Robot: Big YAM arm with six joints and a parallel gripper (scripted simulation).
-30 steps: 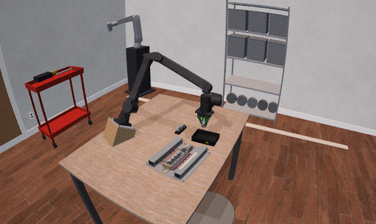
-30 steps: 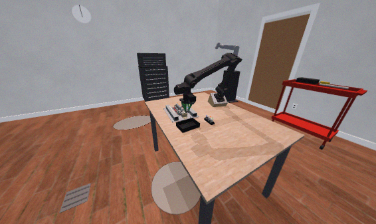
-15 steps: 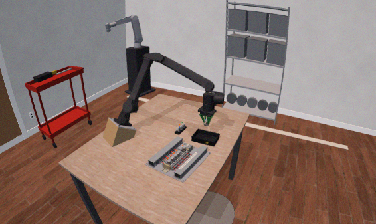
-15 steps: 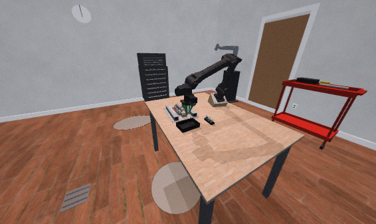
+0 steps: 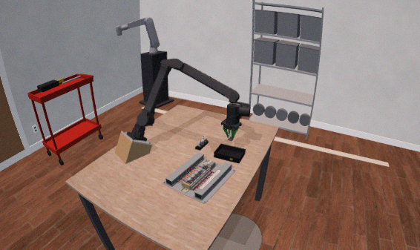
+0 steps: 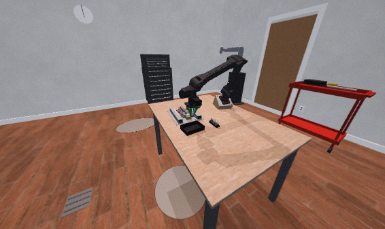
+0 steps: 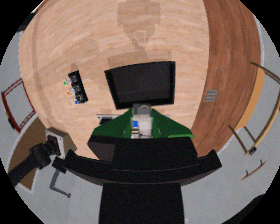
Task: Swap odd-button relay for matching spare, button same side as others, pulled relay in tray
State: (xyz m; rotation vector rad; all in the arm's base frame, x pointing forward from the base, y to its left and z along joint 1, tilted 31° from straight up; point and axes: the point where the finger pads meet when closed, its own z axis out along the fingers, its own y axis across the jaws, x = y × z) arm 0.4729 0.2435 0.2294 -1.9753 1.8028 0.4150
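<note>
The black tray lies 12 cm below my hand. The rest, counted from my hand: small black stand: 20 cm behind, 2 cm to the right, 13 cm below.
</note>
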